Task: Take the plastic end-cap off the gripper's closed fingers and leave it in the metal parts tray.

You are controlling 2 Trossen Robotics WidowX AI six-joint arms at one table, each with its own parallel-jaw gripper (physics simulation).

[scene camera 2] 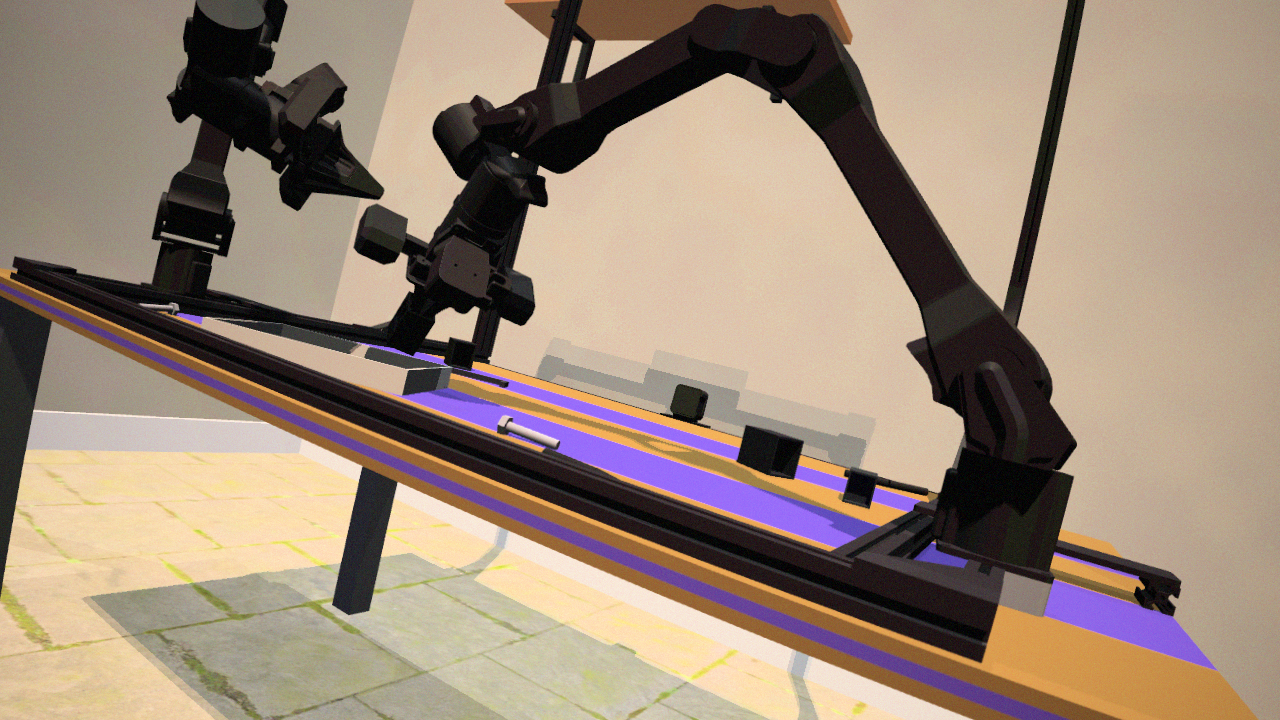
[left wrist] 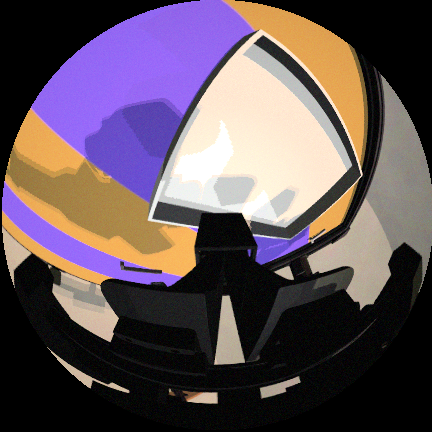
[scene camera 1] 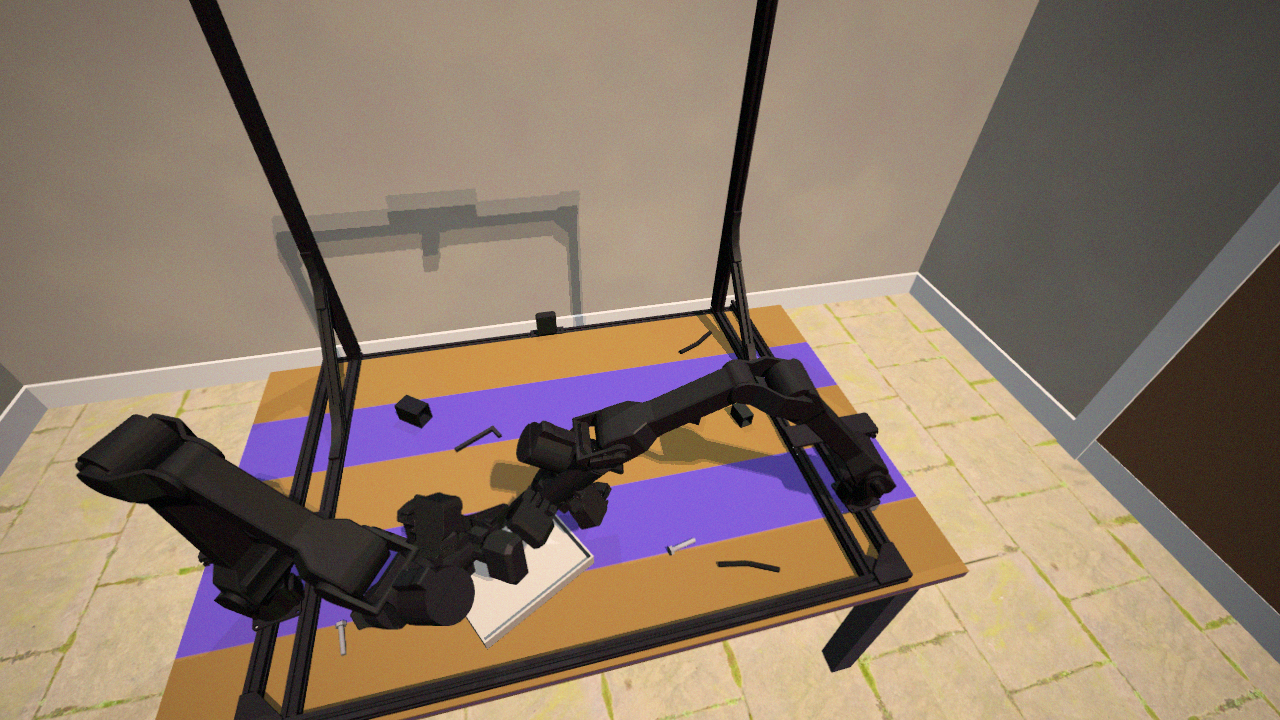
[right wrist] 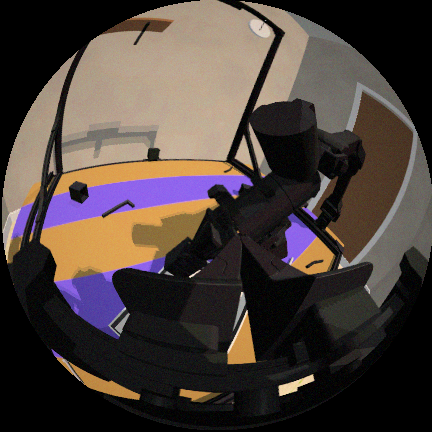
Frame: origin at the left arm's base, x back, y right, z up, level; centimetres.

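Seen in the pictures: left gripper, fingertip midpoint: (scene camera 2: 411, 324) (left wrist: 222, 248) (right wrist: 185, 259); right gripper, fingertip midpoint: (scene camera 2: 382, 195) (left wrist: 351, 357) (scene camera 1: 506, 506) (right wrist: 238, 242); left arm's base, origin of the base link: (scene camera 2: 990, 558) (scene camera 1: 855, 494) (right wrist: 319, 225); right arm's base, origin of the base link: (scene camera 2: 176, 293) (left wrist: 296, 259) (scene camera 1: 278, 603).
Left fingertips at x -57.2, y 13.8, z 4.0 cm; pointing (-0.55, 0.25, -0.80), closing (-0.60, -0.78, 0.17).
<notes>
Pixels of each thing's top centre, then the offset from my left fingertips to it.
- metal parts tray, middle of its top: (left wrist: 293, 186) (scene camera 2: 337, 344) (right wrist: 190, 312) (scene camera 1: 514, 561) dy -6.4, dx -3.2, dz -3.5 cm
- black plastic end-cap, middle of its top: (left wrist: 234, 297) (scene camera 2: 418, 293) (right wrist: 188, 245) (scene camera 1: 520, 498) dy +0.1, dx -0.1, dz +3.4 cm
The metal parts tray (scene camera 1: 526, 583) is a flat pale square near the table's front; it fills the upper part of the left wrist view (left wrist: 259, 147). My left gripper (scene camera 1: 532, 517) hangs just over the tray's near corner, shut on the black plastic end-cap (left wrist: 224, 235), which sits at its fingertips above the tray's edge. It also shows in scene camera 2 (scene camera 2: 417, 332), low over the table. My right gripper (scene camera 1: 503, 540) (scene camera 2: 357, 183) is shut and empty, raised beside the left one, its fingers pointing at the left arm (right wrist: 242, 245).
Small black blocks (scene camera 1: 415, 412) (scene camera 1: 742, 416), black hex keys (scene camera 1: 479, 439) (scene camera 1: 749, 566) and bolts (scene camera 1: 680, 546) (scene camera 1: 343, 637) lie scattered on the striped table. A black frame with upright posts (scene camera 1: 743, 172) surrounds the table.
</notes>
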